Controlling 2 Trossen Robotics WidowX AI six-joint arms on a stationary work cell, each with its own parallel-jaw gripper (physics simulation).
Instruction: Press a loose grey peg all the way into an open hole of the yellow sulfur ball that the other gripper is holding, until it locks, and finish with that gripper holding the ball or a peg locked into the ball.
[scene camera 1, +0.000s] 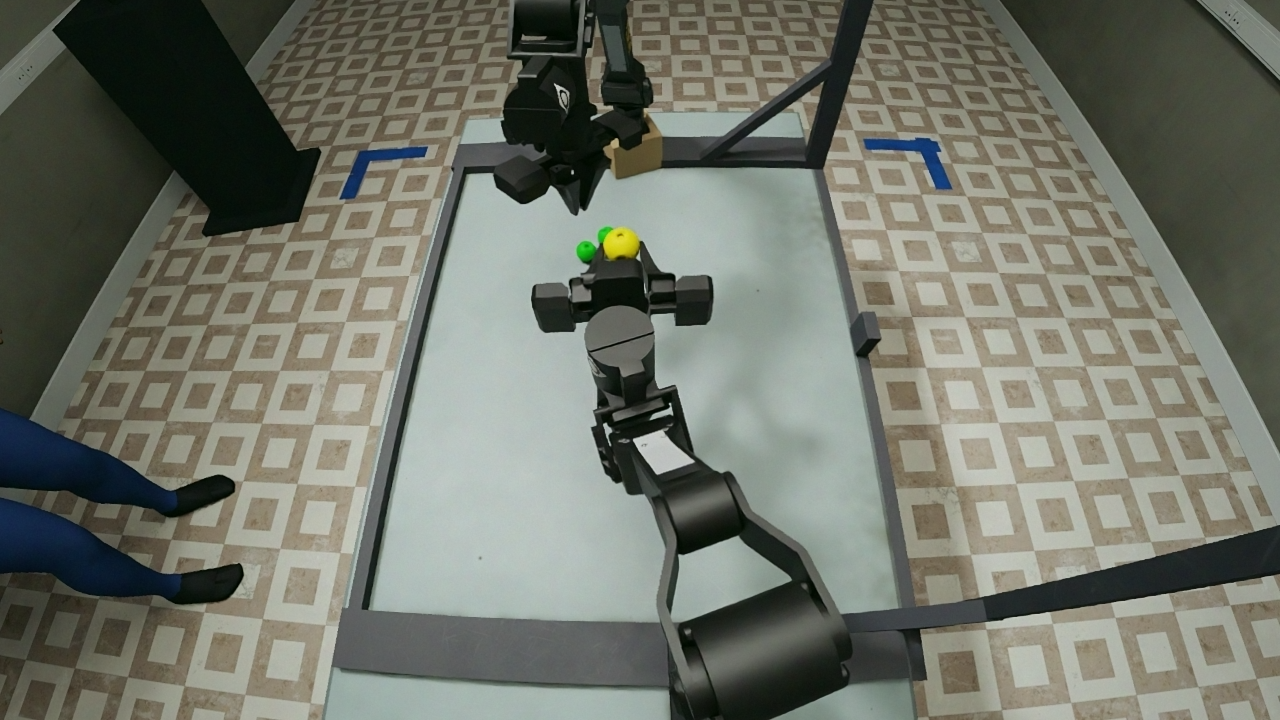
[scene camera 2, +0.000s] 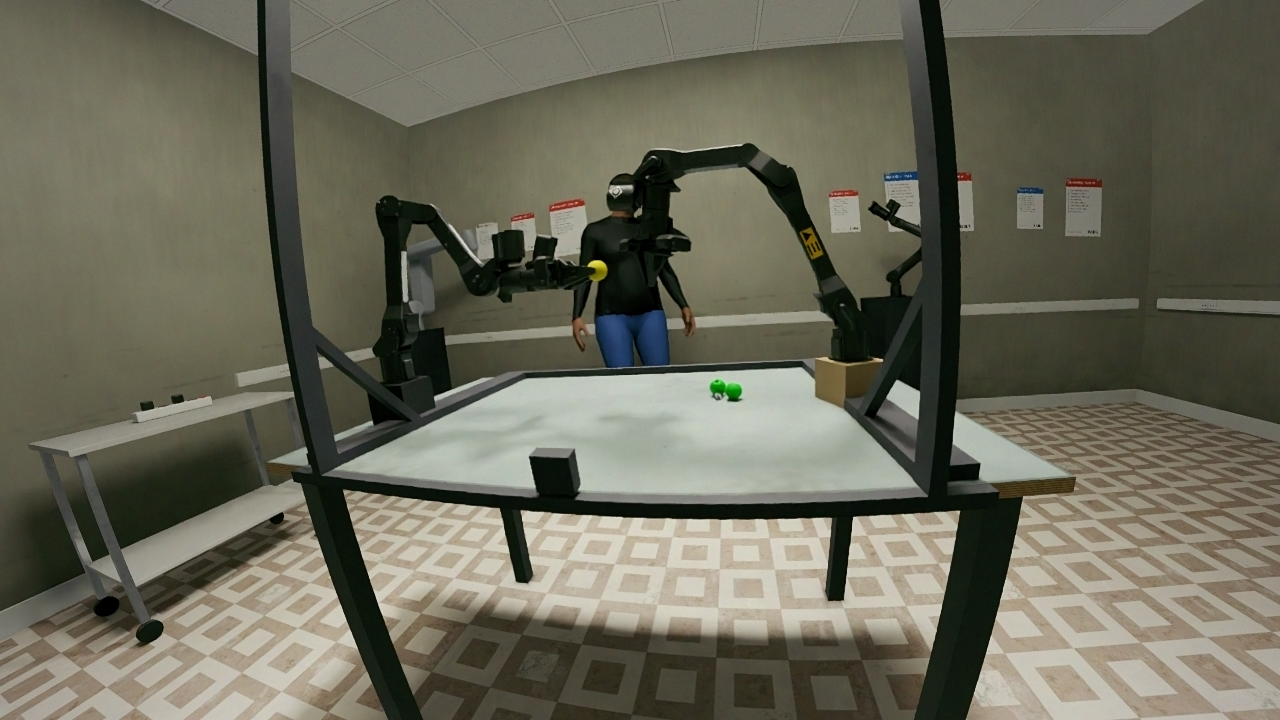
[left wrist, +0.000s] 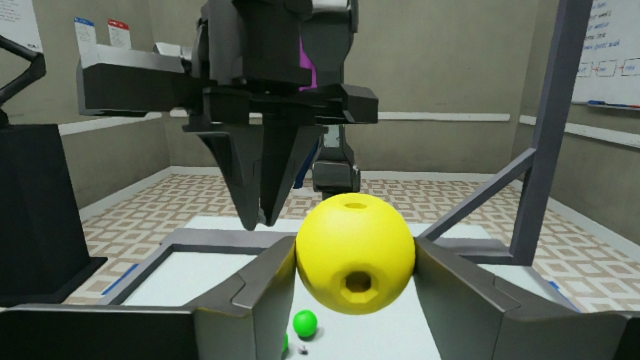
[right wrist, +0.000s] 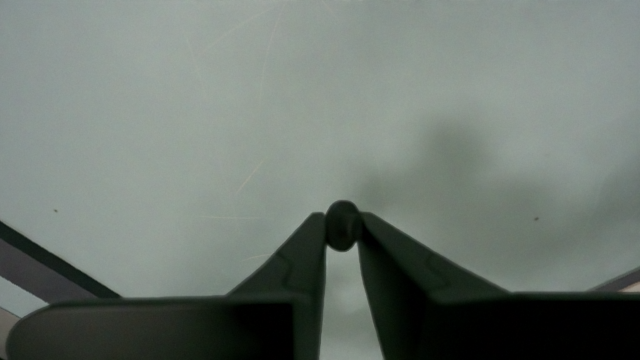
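Pixels of known places: left gripper, fingertip midpoint: (scene camera 1: 621, 244) (scene camera 2: 598, 270) (left wrist: 353, 248); right gripper, fingertip midpoint: (scene camera 1: 578, 212) (scene camera 2: 649, 286) (left wrist: 258, 227) (right wrist: 340, 224); left arm's base, link origin: (scene camera 2: 398, 380); right arm's base, link origin: (scene camera 2: 850, 359).
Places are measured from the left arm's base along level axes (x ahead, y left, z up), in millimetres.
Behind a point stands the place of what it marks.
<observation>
The yellow sulfur ball (scene camera 1: 621, 240) @(x 449, y 79, z 210 mm) (scene camera 2: 598, 269) @(x 466, y 61, z 191 mm) (left wrist: 355, 235) @(x 443, y 81, z 205 mm) is high above the table, between the fingertips of my left gripper (scene camera 1: 621, 254) @(x 461, y 80, z 190 mm) (left wrist: 353, 248) @(x 461, y 80, z 190 mm), which is shut on it. In the left wrist view, one open hole shows on top and one on the side facing the camera. My right gripper (scene camera 1: 577, 209) @(x 554, y 136, z 152 mm) (scene camera 2: 652, 281) @(x 554, y 136, z 152 mm) (left wrist: 258, 227) @(x 554, y 136, z 152 mm) (right wrist: 340, 224) @(x 554, y 136, z 152 mm) points down, shut on a grey peg (right wrist: 342, 212) @(x 561, y 142, z 159 mm). It stands apart from the ball, beyond it and to the left in the left wrist view. The peg looks dark and end-on in the right wrist view; its far end is hard to make out.
Two green balls (scene camera 1: 586, 251) @(x 674, y 152, z -64 mm) (scene camera 2: 733, 391) @(x 716, y 98, z -74 mm) (left wrist: 305, 323) @(x 704, y 114, z -66 mm) lie close together on the table, with a small grey piece (left wrist: 303, 350) @(x 678, y 116, z -86 mm) beside them. A wooden block (scene camera 1: 637, 156) @(x 899, y 53, z -49 mm) (scene camera 2: 844, 383) @(x 915, y 6, z -47 mm) carries the right arm's base. A dark block (scene camera 1: 865, 334) @(x 464, y -284, z -42 mm) (scene camera 2: 554, 471) @(x 483, y -306, z -59 mm) sits on the table's edge frame.
</observation>
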